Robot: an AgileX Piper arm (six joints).
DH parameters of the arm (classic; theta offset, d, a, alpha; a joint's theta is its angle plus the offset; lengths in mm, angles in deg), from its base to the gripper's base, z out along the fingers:
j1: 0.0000 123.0 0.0 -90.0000
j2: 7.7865 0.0 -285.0 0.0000
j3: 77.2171 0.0 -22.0 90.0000
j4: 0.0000 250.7 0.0 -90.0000
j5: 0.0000 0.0 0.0 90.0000
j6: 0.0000 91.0 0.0 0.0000
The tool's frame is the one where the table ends.
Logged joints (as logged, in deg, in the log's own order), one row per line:
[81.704, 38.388, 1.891, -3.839, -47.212, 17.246]
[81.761, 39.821, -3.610, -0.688, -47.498, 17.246]
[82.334, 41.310, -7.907, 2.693, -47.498, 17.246]
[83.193, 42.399, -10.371, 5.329, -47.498, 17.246]
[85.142, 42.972, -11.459, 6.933, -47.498, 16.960]
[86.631, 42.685, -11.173, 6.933, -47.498, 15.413]
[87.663, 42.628, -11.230, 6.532, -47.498, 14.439]
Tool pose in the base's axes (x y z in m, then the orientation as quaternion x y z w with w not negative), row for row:
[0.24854, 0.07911, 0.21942, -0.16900, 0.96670, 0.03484, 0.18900]
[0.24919, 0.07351, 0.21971, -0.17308, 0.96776, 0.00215, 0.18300]
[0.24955, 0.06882, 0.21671, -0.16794, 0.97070, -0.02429, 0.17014]
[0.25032, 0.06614, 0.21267, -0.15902, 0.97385, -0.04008, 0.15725]
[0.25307, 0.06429, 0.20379, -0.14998, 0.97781, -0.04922, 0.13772]
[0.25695, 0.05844, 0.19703, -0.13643, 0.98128, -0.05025, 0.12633]
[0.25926, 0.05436, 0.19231, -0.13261, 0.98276, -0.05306, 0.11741]
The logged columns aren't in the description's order. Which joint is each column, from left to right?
Columns, left to right: j2, j5, j4, j6, j3, j1.
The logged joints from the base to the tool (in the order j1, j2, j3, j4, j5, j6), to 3 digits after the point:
[17.246, 81.704, -47.212, 1.891, 38.388, -3.839]
[17.246, 81.761, -47.498, -3.610, 39.821, -0.688]
[17.246, 82.334, -47.498, -7.907, 41.310, 2.693]
[17.246, 83.193, -47.498, -10.371, 42.399, 5.329]
[16.960, 85.142, -47.498, -11.459, 42.972, 6.933]
[15.413, 86.631, -47.498, -11.173, 42.685, 6.933]
[14.439, 87.663, -47.498, -11.230, 42.628, 6.532]

